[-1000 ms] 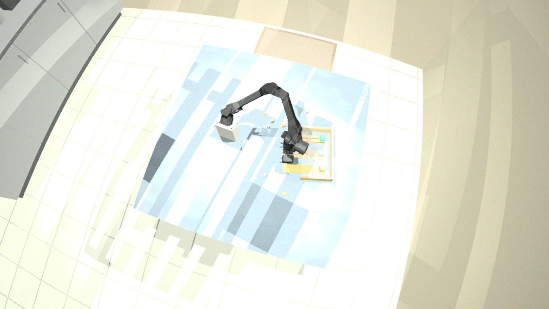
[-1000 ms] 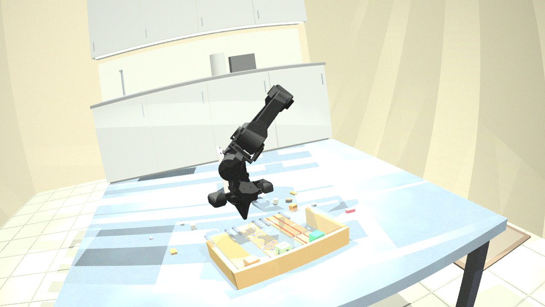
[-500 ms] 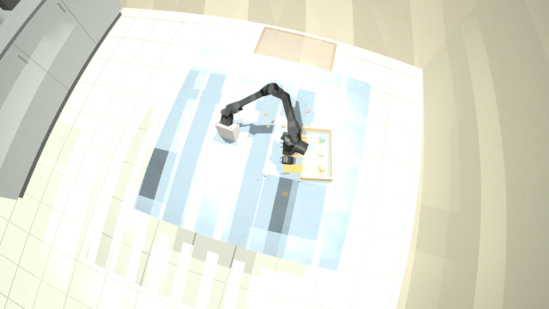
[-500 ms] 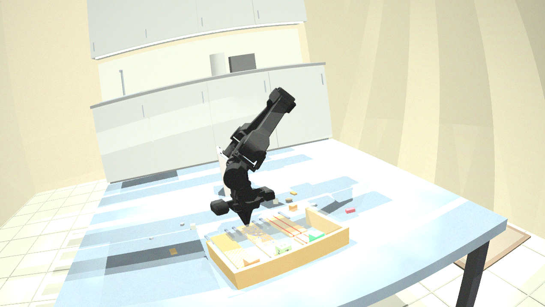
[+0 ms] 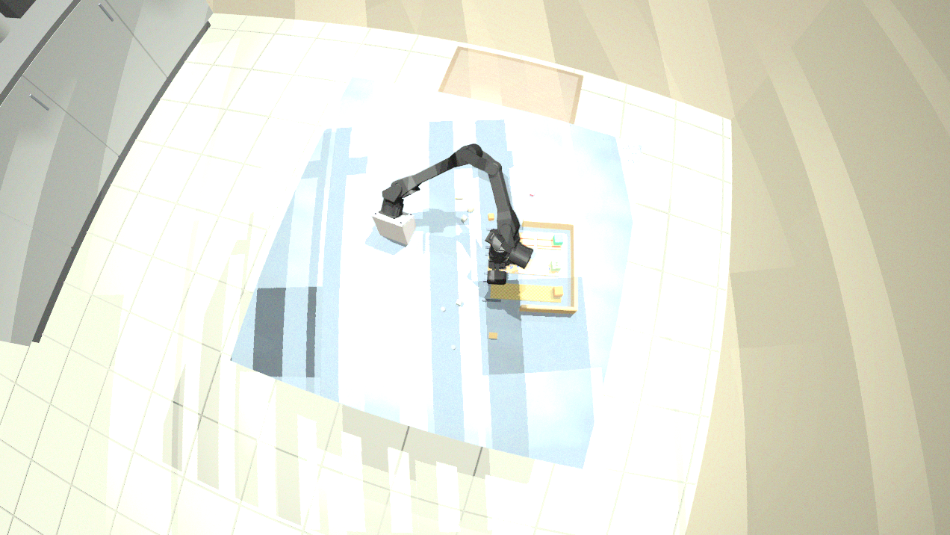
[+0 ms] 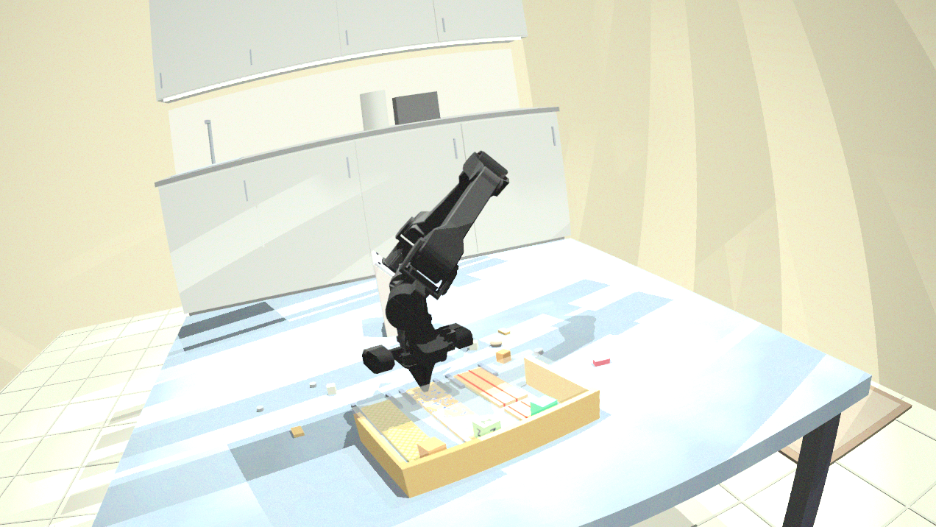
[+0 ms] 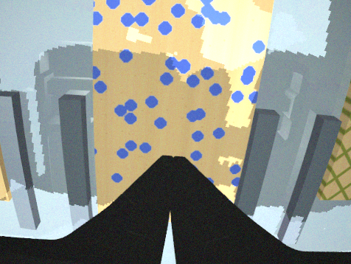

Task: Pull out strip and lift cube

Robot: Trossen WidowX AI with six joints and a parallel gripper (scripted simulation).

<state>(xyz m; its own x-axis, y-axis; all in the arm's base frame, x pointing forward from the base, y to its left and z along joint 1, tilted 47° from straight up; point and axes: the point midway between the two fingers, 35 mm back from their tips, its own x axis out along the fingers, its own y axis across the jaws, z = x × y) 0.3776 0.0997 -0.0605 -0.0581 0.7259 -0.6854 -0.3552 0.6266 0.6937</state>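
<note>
Now: the strip 90 mm ahead of my gripper tip and 40 mm to the left of it.
</note>
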